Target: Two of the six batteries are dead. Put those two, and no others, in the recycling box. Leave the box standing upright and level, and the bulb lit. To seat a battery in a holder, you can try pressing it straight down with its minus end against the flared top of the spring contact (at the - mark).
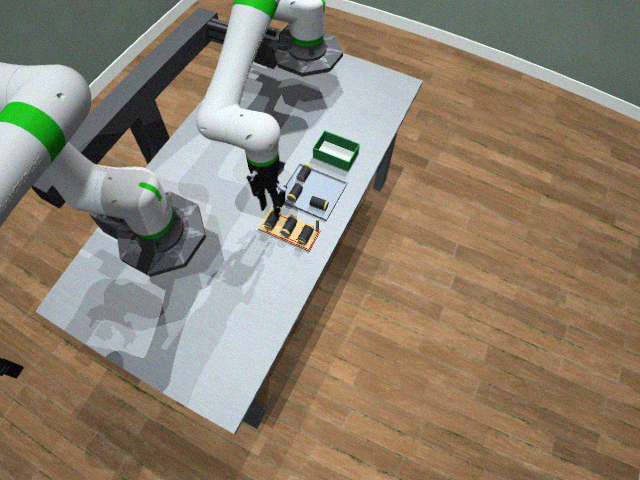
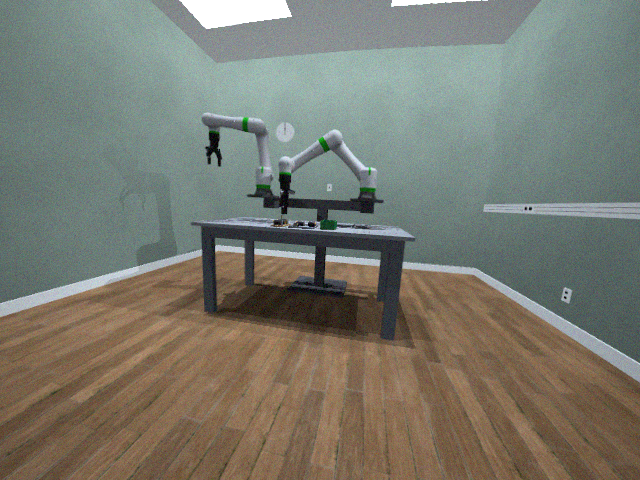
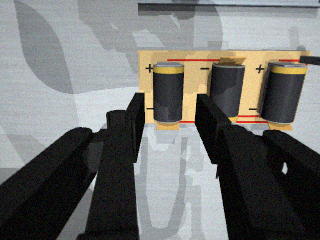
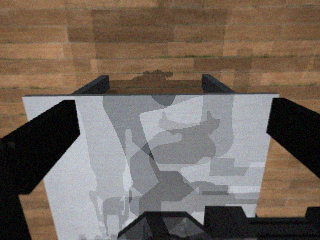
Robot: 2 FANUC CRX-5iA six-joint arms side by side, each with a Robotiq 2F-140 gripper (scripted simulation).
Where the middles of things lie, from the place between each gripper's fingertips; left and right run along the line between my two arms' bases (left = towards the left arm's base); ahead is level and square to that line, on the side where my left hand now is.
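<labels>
Tray (image 1: 319,184): 180 mm to the left of my left hand (image 1: 270,210), 60 mm ahead of it, 110 mm below it.
Relative to the tray, my right gripper is 25 cm short of it, 97 cm to the right of it and 50 cm above it.
</labels>
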